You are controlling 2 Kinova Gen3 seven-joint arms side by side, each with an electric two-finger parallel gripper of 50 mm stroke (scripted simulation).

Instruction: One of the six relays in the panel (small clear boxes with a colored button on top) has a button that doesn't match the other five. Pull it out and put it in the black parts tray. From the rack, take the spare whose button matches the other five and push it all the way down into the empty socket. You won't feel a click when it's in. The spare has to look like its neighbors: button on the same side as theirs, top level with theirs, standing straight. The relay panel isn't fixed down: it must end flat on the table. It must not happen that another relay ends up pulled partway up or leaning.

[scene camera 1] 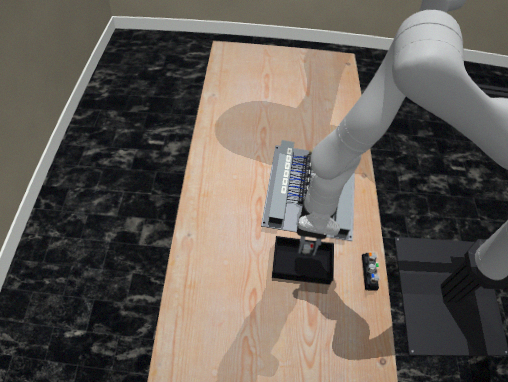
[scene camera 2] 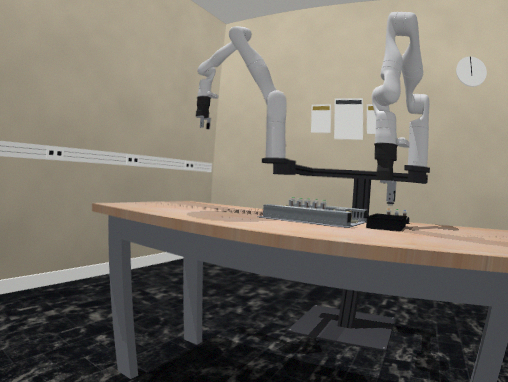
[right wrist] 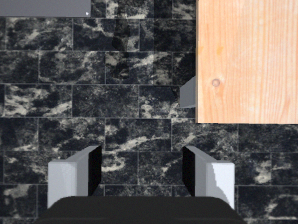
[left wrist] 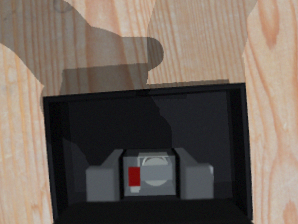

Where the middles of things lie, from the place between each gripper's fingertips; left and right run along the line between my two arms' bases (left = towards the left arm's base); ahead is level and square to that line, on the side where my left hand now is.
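Scene:
From my right hand: black parts tray (scene camera 1: 319, 269), 98 cm to the left, 46 cm ahead, 39 cm below; relay panel (scene camera 1: 285, 202), 73 cm to the left, 40 cm ahead, 39 cm below.
From my left hand (scene camera 2: 390, 201): relay panel, 250 mm to the right, 60 mm behind, 80 mm below; black parts tray, 80 mm below.

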